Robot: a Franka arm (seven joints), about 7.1 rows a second.
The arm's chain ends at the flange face. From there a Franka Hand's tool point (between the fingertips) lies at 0.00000 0.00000 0.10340 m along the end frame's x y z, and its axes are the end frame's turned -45 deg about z.
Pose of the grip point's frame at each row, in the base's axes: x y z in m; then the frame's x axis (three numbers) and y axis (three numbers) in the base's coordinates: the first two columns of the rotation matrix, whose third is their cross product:
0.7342 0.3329 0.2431 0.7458 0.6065 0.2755 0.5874 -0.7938 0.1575
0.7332 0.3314 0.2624 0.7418 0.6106 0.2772 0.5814 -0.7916 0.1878
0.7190 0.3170 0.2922 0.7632 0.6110 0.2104 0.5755 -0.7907 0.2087
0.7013 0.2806 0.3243 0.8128 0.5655 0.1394 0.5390 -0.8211 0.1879
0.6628 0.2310 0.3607 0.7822 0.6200 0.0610 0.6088 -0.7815 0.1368
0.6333 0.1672 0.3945 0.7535 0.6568 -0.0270 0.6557 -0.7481 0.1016
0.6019 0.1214 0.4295 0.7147 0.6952 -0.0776 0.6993 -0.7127 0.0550
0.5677 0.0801 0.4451 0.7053 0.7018 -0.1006 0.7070 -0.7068 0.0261
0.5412 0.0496 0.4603 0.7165 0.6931 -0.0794 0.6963 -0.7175 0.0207
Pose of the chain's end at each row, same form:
0.7017 0.3283 0.3412 0.9427 -0.1324 0.3062 -0.1120 -0.9902 -0.0834
0.6987 0.3291 0.3598 0.9356 -0.1280 0.3288 -0.1134 -0.9915 -0.0632
0.6886 0.3209 0.3910 0.9466 -0.1271 0.2963 -0.1327 -0.9912 -0.0012
0.6785 0.2886 0.4248 0.9559 -0.1807 0.2314 -0.1936 -0.9805 0.0343
0.6491 0.2382 0.4629 0.9836 -0.1142 0.1399 -0.1226 -0.9910 0.0536
0.6285 0.1769 0.4973 0.9965 -0.0646 0.0528 -0.0692 -0.9934 0.0909
0.6037 0.1311 0.5324 0.9998 -0.0124 -0.0160 -0.0109 -0.9955 0.0938
0.5732 0.0894 0.5479 0.9986 -0.0035 -0.0527 0.0012 -0.9960 0.0896
0.5456 0.0569 0.5634 0.9990 -0.0173 -0.0415 -0.0143 -0.9974 0.0708

